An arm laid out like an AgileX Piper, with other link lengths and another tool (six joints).
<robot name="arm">
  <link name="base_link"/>
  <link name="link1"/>
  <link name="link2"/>
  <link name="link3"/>
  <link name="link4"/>
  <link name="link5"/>
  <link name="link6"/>
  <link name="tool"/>
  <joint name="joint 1" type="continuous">
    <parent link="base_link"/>
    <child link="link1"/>
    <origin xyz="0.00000 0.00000 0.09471"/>
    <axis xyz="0 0 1"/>
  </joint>
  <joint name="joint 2" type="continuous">
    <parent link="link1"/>
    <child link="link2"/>
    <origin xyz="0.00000 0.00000 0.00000"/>
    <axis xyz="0 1 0"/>
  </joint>
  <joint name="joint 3" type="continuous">
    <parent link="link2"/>
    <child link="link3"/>
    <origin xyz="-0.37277 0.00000 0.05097"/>
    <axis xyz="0 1 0"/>
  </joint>
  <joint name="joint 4" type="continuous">
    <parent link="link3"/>
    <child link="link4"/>
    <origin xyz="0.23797 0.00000 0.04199"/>
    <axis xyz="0.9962 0 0.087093"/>
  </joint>
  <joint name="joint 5" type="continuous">
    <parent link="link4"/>
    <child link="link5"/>
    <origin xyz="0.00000 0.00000 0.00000"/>
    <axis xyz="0 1 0"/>
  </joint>
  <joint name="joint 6" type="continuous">
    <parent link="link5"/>
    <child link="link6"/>
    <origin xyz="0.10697 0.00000 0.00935"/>
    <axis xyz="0.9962 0 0.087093"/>
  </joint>
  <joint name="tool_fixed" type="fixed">
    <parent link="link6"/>
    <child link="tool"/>
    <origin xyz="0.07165 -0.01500 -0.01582" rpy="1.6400 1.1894 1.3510"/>
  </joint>
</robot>
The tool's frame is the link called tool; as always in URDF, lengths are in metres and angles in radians. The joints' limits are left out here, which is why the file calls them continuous.
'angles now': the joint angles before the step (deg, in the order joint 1, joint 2, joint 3, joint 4, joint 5, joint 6). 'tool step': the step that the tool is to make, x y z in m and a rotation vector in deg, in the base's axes. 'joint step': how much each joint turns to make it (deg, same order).
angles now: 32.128, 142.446, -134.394, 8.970, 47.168, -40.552
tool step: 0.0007, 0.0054, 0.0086, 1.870, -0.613, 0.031
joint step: 0.104, -0.005, -1.355, 1.263, -0.156, -0.007
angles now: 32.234, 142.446, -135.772, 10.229, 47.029, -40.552
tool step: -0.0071, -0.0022, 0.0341, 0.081, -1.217, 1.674
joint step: 0.003, -2.364, -2.084, 0.344, 3.622, -1.380
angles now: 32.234, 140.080, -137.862, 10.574, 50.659, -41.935
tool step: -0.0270, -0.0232, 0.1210, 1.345, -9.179, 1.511
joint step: -0.003, -10.864, -0.368, -2.278, 3.043, -1.983
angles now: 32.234, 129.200, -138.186, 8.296, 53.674, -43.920
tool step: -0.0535, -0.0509, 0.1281, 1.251, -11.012, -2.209
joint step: -0.001, -14.143, 2.988, -5.685, 1.115, 0.710
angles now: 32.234, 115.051, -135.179, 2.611, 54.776, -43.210
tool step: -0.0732, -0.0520, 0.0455, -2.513, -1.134, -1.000
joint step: 0.382, -14.571, 13.396, -3.120, 1.564, 0.109
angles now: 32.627, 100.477, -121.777, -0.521, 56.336, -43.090
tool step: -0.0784, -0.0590, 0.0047, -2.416, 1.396, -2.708
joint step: 0.425, -15.047, 17.237, -3.992, 0.394, 2.730
